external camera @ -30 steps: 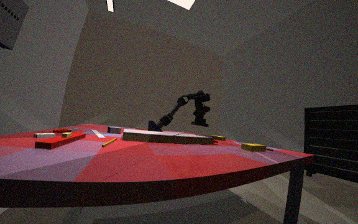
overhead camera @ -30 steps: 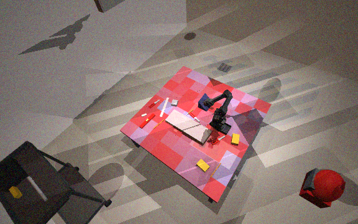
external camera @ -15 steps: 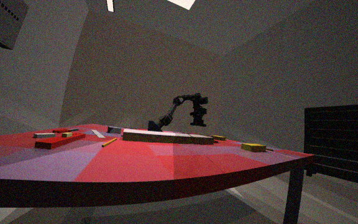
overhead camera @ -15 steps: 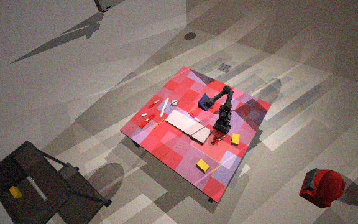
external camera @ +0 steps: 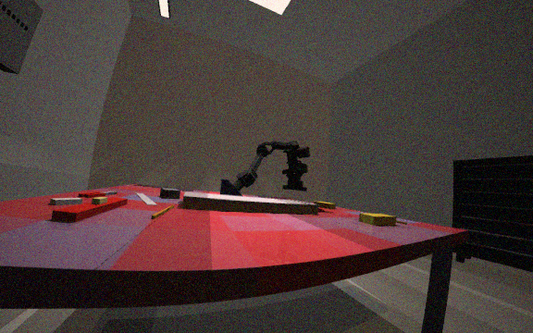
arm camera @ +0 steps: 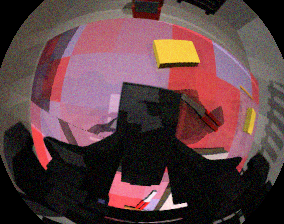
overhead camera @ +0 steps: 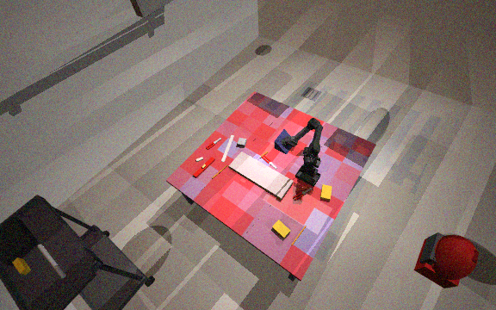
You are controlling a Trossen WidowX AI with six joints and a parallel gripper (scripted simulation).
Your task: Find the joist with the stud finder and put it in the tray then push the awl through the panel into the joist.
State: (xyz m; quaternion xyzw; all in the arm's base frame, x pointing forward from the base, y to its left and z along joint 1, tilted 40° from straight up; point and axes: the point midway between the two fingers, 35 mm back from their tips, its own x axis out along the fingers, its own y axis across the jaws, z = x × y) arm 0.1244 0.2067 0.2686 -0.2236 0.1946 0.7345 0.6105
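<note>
My gripper tip is 100 mm above the black tray and 10 mm to the left of it. Also, from my gripper tip: stud finder 20 mm to the right, 20 mm above; then white ruler 710 mm to the right, 230 mm ahead, 110 mm below; then grey block 650 mm to the right, 110 mm ahead, 100 mm below.
</note>
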